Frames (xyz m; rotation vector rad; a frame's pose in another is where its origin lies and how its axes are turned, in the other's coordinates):
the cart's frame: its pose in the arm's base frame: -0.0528 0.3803 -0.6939 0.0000 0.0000 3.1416
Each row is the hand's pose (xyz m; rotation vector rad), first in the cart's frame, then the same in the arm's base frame.
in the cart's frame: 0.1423 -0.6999 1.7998 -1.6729 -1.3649 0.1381
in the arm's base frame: -0.1951 1.0802 1.1059 -1.6895 2.0708 -1.4252
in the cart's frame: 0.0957 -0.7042 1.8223 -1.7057 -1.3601 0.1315
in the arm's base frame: -0.1485 1.0845 1.1284 -1.6793 2.1059 -1.3980
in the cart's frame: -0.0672 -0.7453 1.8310 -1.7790 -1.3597 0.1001
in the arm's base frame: 0.0144 1.1256 1.1371 -1.6734 2.1894 -1.3329
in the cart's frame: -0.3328 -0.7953 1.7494 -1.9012 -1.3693 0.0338
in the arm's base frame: 0.2800 1.1756 1.0555 -1.6773 2.3289 -1.2108
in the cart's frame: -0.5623 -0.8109 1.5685 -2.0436 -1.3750 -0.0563
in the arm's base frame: 0.5095 1.1912 0.8746 1.6313 -2.4244 1.0304
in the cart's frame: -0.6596 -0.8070 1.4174 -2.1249 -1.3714 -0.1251
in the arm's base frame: 0.6068 1.1873 0.7235 1.5761 -2.4421 0.9153
